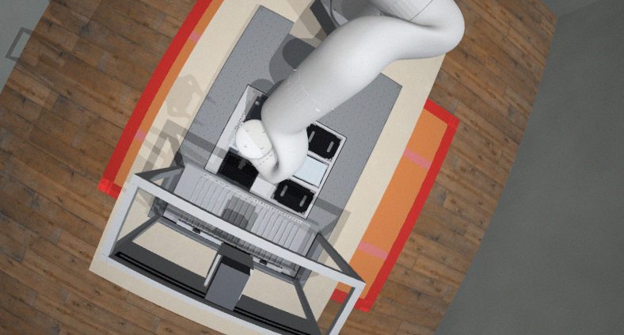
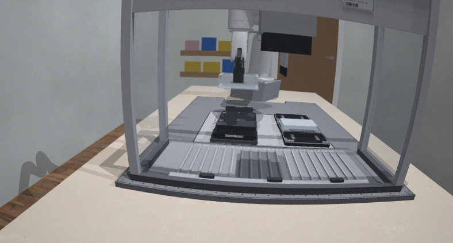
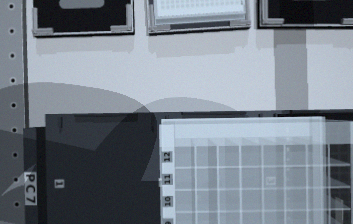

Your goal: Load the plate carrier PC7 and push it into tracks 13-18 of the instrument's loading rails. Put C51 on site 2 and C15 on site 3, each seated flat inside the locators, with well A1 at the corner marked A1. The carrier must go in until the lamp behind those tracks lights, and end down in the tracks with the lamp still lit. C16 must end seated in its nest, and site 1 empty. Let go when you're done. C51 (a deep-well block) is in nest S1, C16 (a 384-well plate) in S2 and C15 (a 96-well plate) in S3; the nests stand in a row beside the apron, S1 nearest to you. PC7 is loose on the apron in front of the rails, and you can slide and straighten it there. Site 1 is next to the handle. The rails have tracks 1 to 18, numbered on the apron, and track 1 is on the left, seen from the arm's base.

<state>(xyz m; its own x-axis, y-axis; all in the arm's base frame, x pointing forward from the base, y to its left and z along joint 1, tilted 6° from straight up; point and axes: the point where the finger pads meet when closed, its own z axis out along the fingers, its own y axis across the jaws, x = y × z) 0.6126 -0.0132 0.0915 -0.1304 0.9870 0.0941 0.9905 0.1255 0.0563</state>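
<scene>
Right now the plate carrier PC7 is 150 mm below my hand and 10 mm behind it. Round my hand: deep-well block C51: 10 mm below; then plate C16: 210 mm to the left, 150 mm below, 40 mm behind; then black plate C15: 150 mm below, 100 mm ahead, 10 mm to the left.
</scene>
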